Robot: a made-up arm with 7 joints.
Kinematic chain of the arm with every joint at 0, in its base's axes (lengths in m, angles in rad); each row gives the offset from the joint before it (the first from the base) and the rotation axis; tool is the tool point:
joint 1: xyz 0 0 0 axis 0 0.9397 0.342
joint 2: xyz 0 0 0 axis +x
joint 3: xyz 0 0 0 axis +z
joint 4: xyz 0.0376 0 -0.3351 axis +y
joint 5: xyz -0.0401 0 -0.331 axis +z
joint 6: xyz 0 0 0 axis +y
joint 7: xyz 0 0 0 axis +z
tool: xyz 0 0 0
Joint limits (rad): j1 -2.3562..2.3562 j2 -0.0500..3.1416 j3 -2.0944..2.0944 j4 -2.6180..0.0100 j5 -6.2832..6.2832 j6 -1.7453..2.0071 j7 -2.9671..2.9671
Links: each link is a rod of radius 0.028 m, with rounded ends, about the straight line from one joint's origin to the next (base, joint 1, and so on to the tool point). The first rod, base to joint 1, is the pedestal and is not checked.
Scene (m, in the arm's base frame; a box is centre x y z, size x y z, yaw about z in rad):
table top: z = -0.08
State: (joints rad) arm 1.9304 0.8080 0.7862 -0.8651 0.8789 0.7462 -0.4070
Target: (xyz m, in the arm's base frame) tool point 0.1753 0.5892 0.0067
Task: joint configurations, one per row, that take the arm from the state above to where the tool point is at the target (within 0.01 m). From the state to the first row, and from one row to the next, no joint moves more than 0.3 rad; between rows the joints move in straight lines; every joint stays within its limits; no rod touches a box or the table.
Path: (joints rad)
1: 1.8749 1.0612 0.8355 -0.9124 0.8789 0.7462 -0.4070
2: 1.8193 1.3144 0.8849 -0.9598 0.8789 0.7462 -0.4070
3: 1.7638 1.5675 0.9342 -1.0071 0.8789 0.7462 -0.4070
4: 1.7083 1.8207 0.9835 -1.0544 0.8789 0.7462 -0.4070

